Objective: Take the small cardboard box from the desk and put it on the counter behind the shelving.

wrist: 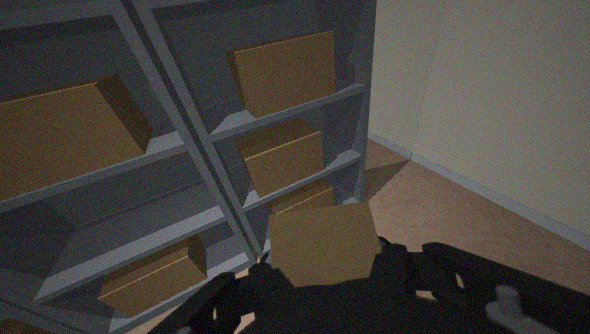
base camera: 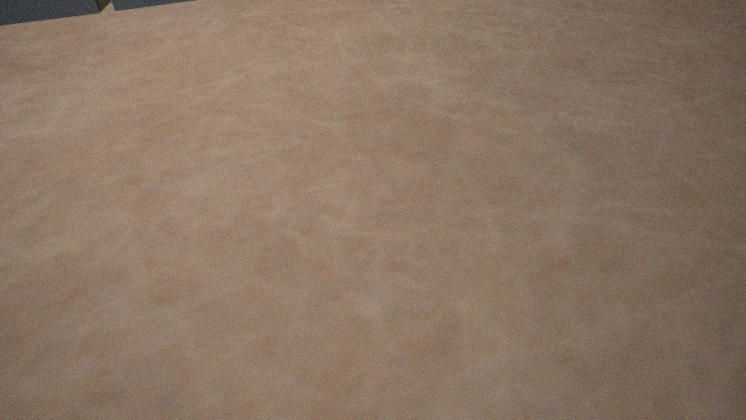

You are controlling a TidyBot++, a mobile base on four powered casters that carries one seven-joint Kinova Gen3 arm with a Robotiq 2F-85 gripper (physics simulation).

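Places are measured from the arm's base along level axes (x ahead, y left, z up), in millimetres.
Pixels of known places: gripper, fingertip midpoint: (wrist: 323,250).
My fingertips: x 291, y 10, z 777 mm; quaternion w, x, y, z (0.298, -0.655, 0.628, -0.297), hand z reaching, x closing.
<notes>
Behind a point stands the place of what it marks.
The small cardboard box (wrist: 324,245) @[x 269, y 9, z 820 mm] is between the fingers of my gripper (wrist: 323,250) @[x 291, y 10, z 777 mm] in the lower middle of the wrist view. The gripper is shut on it, with a black finger at each side. The box is held in front of the lower right part of the grey shelving (wrist: 367,75) @[x 1321, y -355, z 639 mm], which fills the left and middle of the wrist view. The bottom edge of the shelving also shows at the top left of the base camera view (base camera: 46,10) @[x 910, y 543, z -381 mm]. The desk and the counter do not show in either view.
Larger cardboard boxes (wrist: 287,75) @[x 1156, y 53, z 738 mm] (wrist: 287,162) @[x 1121, y 131, z 298 mm] (wrist: 65,140) @[x 811, y 808, z 724 mm] (wrist: 155,282) @[x 741, y 961, z -128 mm] stand on the shelves. A pale wall (wrist: 490,90) @[x 1505, y -1214, z 372 mm] with a light baseboard (wrist: 475,187) @[x 1350, y -1269, z -350 mm] runs along the right. Brown floor (base camera: 373,208) @[x 435, y -21, z -397 mm] (wrist: 425,210) @[x 1222, y -827, z -397 mm] lies between the shelving and the wall.
</notes>
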